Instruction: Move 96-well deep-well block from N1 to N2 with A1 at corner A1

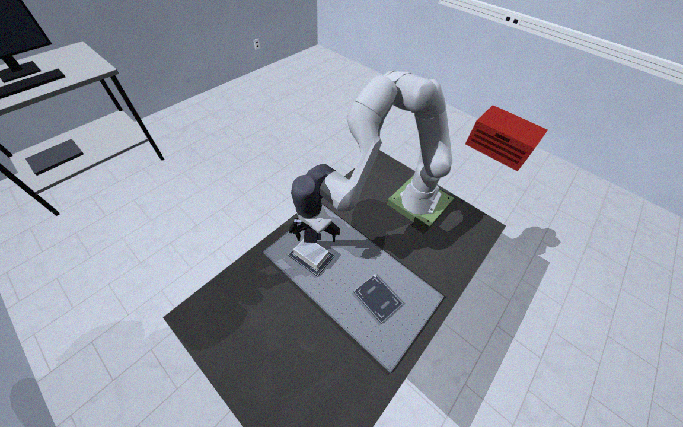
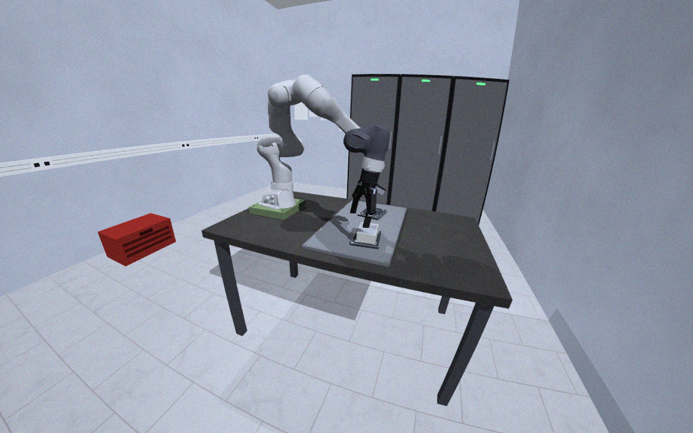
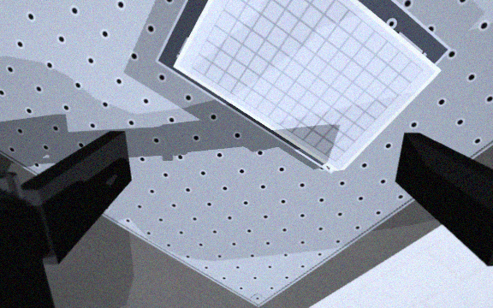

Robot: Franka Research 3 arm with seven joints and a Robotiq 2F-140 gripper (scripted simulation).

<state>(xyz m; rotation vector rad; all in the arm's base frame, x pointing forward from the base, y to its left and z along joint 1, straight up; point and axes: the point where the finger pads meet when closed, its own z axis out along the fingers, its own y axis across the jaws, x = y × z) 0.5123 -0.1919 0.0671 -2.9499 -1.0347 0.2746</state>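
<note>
Now: hand 4 cm short of the white 96-well deep-well block, 1 cm to the right of it and 7 cm above it. The rest, counted from my hand: dark plate nest: 34 cm to the left, 9 cm below.
</note>
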